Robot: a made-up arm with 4 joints.
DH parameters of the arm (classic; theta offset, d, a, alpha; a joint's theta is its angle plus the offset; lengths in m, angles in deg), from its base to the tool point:
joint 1: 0 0.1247 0.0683 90
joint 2: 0 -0.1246 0.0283 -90
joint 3: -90 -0.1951 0.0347 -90
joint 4: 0 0.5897 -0.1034 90
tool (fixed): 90 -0.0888 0 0
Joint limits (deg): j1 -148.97..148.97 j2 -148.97..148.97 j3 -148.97..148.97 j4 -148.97..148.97
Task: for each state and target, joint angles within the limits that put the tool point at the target. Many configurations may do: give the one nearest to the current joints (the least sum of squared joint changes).
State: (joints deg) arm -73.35 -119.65 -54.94 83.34
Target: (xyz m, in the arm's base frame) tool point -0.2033 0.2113 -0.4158
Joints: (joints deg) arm -35.20 -107.46 -16.30 48.04
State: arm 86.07 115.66 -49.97 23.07
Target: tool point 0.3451 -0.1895 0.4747
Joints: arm 78.15 143.71 -66.55 49.64
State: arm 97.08 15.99 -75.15 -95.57
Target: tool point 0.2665 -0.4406 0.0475
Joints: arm 83.30 -27.32 -120.29 -97.24
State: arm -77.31 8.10 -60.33 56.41
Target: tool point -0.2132 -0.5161 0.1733
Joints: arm -65.60 30.72 -70.95 74.90
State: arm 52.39 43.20 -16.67 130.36
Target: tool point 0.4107 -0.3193 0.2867
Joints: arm 12.32 42.73 -56.67 140.21
